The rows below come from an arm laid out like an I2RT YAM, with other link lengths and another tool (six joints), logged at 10 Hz.
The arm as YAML. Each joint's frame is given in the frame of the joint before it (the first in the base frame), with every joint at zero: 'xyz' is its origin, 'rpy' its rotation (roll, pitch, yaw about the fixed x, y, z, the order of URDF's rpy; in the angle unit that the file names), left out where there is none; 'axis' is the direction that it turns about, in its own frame. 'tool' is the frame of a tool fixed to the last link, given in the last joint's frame.
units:
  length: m
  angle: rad
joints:
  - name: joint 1
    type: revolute
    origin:
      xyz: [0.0, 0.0, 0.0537]
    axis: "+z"
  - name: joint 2
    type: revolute
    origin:
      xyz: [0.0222, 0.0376, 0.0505]
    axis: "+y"
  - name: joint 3
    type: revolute
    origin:
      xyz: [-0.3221, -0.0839, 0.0]
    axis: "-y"
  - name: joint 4
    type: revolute
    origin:
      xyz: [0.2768, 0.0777, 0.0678]
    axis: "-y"
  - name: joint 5
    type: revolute
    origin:
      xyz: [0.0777, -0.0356, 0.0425]
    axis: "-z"
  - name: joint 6
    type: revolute
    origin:
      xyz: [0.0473, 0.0, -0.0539]
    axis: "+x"
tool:
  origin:
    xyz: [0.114, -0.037, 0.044]
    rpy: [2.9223, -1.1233, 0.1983]
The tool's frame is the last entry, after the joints.
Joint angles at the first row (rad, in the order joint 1, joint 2, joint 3, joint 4, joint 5, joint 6):
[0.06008, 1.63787, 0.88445, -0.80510, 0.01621, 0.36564]
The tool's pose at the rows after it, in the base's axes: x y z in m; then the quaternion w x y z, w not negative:
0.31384, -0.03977, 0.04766, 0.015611, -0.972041, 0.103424, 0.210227
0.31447, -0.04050, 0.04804, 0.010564, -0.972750, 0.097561, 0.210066
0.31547, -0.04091, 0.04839, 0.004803, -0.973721, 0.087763, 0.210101
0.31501, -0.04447, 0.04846, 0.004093, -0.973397, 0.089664, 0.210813
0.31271, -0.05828, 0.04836, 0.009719, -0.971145, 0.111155, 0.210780
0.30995, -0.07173, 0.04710, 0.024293, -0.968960, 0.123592, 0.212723
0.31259, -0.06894, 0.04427, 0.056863, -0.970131, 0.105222, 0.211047
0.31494, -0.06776, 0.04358, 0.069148, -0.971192, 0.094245, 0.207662
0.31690, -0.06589, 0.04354, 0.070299, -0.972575, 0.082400, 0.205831
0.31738, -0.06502, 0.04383, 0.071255, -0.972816, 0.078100, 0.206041
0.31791, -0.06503, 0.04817, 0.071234, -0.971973, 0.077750, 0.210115
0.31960, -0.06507, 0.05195, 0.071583, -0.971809, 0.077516, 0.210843
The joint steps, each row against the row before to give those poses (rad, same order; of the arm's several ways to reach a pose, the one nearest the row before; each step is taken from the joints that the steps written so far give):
[-0.00534, 0.00002, 0.00001, -0.00266, 0.00000, -0.00763]
[0.00002, -0.00002, 0.00000, -0.00040, 0.00725, -0.01371]
[-0.00003, 0.00000, -0.00002, -0.00036, 0.00687, -0.02177]
[-0.01105, -0.00001, 0.00000, -0.00154, 0.00191, -0.00762]
[-0.04500, 0.00000, 0.00001, -0.00001, -0.00191, -0.00037]
[-0.05799, 0.00001, 0.00002, -0.00192, -0.02365, -0.02709]
[-0.03318, 0.00000, -0.00001, 0.00574, -0.07172, -0.05454]
[-0.01374, -0.00003, -0.00002, 0.00571, -0.02899, -0.02938]
[0.00000, 0.00002, -0.00001, 0.00308, -0.00763, -0.02251]
[-0.00002, 0.00001, 0.00154, -0.00229, -0.00382, -0.00803]
[0.00001, -0.00002, 0.01832, -0.02673, 0.00000, -0.00113]
[0.00000, 0.00003, 0.01527, -0.01677, -0.00076, -0.00038]

